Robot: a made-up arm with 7 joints. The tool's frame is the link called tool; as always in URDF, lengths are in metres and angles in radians. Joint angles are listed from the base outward. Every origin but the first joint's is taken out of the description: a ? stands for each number. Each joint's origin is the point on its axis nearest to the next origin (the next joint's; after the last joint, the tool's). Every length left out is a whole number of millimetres.
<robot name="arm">
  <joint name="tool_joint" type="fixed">
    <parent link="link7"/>
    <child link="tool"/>
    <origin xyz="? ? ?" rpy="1.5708 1.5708 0"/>
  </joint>
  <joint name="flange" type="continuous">
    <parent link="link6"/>
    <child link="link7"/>
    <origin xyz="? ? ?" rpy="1.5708 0 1.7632"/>
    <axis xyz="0 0 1"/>
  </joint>
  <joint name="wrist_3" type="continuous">
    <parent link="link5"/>
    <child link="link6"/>
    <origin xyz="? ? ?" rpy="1.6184 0 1.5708"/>
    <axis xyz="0 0 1"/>
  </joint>
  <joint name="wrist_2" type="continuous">
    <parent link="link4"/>
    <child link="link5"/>
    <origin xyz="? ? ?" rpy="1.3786 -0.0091 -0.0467"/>
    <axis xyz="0 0 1"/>
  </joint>
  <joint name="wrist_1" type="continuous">
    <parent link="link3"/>
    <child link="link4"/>
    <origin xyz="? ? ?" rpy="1.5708 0 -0.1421"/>
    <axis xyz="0 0 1"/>
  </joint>
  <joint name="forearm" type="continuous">
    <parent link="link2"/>
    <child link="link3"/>
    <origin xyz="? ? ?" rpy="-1.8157 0 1.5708"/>
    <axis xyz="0 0 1"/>
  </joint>
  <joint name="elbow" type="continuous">
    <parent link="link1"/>
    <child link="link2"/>
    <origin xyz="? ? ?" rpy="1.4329 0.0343 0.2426"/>
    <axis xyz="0 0 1"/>
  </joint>
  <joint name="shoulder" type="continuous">
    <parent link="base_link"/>
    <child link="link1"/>
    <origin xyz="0.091 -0.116 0.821" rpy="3.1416 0 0"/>
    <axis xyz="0 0 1"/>
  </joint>
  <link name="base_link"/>
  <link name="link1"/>
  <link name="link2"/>
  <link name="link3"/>
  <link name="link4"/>
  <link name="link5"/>
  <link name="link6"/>
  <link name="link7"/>
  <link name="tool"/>
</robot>
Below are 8 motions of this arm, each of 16 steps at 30 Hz.
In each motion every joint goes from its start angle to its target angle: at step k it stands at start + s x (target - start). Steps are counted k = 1, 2, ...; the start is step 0. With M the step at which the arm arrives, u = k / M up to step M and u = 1 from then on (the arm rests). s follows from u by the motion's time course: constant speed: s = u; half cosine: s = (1 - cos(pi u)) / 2; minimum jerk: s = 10 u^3 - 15 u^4 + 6 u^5.
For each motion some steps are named. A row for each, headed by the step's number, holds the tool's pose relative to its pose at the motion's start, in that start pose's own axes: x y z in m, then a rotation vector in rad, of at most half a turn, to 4 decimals.
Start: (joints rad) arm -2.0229 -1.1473 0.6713 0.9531 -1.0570 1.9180 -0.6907
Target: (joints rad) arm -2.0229 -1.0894 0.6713 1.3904 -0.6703 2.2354 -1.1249
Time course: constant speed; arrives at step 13
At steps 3, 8, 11, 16:
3: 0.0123 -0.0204 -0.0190 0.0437 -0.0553 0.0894
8: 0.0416 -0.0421 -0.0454 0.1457 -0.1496 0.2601
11: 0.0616 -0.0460 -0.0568 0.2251 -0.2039 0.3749
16: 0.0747 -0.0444 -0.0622 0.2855 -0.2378 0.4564

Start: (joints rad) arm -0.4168 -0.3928 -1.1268 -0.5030 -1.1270 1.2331 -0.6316
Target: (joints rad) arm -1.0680 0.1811 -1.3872 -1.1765 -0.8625 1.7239 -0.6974
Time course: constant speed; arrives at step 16
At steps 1, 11, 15, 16:
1: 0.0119 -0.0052 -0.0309 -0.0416 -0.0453 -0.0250
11: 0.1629 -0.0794 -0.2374 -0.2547 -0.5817 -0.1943
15: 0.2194 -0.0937 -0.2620 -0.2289 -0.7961 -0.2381
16: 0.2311 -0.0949 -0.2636 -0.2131 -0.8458 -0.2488

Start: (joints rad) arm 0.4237 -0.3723 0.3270 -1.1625 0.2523 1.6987 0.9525
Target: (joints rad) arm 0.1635 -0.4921 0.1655 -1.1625 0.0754 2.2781 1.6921
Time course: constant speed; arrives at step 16
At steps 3, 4, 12, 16:
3: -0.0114 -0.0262 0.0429 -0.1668 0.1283 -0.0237
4: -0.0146 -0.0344 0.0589 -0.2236 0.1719 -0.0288
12: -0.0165 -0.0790 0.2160 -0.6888 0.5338 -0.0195
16: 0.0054 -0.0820 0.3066 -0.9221 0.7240 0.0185

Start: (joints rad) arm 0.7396 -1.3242 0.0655 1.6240 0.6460 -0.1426 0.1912
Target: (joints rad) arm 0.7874 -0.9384 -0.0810 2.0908 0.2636 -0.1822 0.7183
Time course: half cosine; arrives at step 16
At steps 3, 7, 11, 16:
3: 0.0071 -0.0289 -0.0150 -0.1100 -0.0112 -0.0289
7: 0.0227 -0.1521 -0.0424 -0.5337 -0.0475 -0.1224
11: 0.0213 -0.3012 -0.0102 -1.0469 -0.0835 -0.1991
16: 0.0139 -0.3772 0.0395 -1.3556 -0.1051 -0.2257

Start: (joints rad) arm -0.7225 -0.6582 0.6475 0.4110 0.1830 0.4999 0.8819
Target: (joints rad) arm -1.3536 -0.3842 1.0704 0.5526 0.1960 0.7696 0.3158
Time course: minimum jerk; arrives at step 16
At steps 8, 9, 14, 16:
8: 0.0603 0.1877 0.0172 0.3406 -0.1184 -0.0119
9: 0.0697 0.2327 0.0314 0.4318 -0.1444 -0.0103
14: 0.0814 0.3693 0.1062 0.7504 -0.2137 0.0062
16: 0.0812 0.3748 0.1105 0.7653 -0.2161 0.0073

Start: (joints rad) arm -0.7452 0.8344 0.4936 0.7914 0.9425 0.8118 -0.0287
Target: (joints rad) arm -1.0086 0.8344 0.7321 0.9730 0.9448 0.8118 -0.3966
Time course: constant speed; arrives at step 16
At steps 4, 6, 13, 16:
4: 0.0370 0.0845 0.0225 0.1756 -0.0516 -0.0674
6: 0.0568 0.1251 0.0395 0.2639 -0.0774 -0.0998
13: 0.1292 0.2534 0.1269 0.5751 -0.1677 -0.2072
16: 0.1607 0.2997 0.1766 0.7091 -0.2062 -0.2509

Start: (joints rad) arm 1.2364 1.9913 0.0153 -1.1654 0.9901 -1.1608 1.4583
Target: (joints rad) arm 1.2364 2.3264 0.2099 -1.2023 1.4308 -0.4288 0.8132
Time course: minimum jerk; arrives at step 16
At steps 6, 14, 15, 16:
6: -0.0259 0.0304 0.0872 0.2277 0.2740 0.0726
14: 0.0317 0.0586 0.3487 0.6750 1.0663 0.0705
15: 0.0350 0.0589 0.3532 0.6809 1.0826 0.0676
16: 0.0355 0.0589 0.3540 0.6818 1.0852 0.0671

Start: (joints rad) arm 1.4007 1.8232 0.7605 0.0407 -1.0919 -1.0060 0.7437
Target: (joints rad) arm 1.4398 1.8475 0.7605 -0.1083 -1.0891 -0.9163 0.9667
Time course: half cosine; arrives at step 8
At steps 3, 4, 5, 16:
3: 0.0029 -0.0020 0.0135 -0.0454 0.0359 -0.0546
4: 0.0042 -0.0035 0.0223 -0.0733 0.0606 -0.0869
5: 0.0052 -0.0051 0.0316 -0.1011 0.0870 -0.1180
16: 0.0062 -0.0081 0.0475 -0.1455 0.1331 -0.1652

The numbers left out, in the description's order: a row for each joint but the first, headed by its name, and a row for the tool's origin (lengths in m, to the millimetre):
tool: 0.026 0.276 0
flange: 0.218 0.22 0
wrist_3: 0.059 -0.017 0
wrist_2: -0.017 0.011 0
wrist_1: -0.062 -0.104 0
forearm: -0.04 -0.004 0
elbow: -0.274 0.145 0

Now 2 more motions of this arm.
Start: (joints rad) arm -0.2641 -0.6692 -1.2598 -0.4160 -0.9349 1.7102 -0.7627
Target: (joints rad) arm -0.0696 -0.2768 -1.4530 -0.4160 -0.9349 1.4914 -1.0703
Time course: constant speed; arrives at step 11
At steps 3, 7, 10, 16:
3: 0.0346 0.0224 0.0017 0.1217 -0.0866 0.0349
7: 0.0834 0.0496 0.0079 0.2684 -0.2040 0.0797
10: 0.1220 0.0674 0.0152 0.3665 -0.2930 0.1117
16: 0.1352 0.0727 0.0182 0.3969 -0.3228 0.1221

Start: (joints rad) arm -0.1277 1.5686 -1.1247 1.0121 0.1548 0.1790 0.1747
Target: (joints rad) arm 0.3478 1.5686 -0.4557 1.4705 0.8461 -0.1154 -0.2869
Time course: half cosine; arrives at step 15
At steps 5, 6, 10, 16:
5: -0.0367 0.0167 -0.0067 -0.0304 0.1178 0.0321
6: -0.0522 0.0264 -0.0048 -0.0366 0.1694 0.0355
10: -0.1186 0.0940 0.0295 -0.0249 0.4165 -0.0082
16: -0.1520 0.1604 0.0692 0.0155 0.5819 -0.0841

